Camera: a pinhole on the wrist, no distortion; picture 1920 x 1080 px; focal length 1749.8 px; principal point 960.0 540.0 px. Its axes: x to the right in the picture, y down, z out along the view. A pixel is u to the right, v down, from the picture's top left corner.
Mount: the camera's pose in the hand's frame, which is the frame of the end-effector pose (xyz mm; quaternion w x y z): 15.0 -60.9 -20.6 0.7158 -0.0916 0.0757 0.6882
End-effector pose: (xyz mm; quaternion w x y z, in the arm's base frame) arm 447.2 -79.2 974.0 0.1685 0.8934 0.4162 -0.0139
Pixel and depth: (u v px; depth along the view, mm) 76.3 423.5 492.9
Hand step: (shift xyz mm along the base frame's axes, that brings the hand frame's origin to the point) -62.1 -28.5 -547.2
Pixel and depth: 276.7 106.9 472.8
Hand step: 32.0 13.4 -515.2
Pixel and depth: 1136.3 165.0 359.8
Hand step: 136.2 -70.0 -302.3
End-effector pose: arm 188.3 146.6 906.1 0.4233 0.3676 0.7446 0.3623
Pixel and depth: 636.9 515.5 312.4
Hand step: 251.2 57.1 -153.7
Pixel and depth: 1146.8 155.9 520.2
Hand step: 407.3 264.8 -129.8
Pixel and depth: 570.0 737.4 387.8
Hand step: 338.6 28.0 -172.3
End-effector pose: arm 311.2 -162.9 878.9 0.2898 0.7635 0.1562 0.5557
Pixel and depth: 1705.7 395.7 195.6
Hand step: 146.1 -74.3 31.7
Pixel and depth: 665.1 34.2 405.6
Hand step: 412.5 -8.9 -13.9
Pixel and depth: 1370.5 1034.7 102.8
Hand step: 64.5 -18.3 -34.4
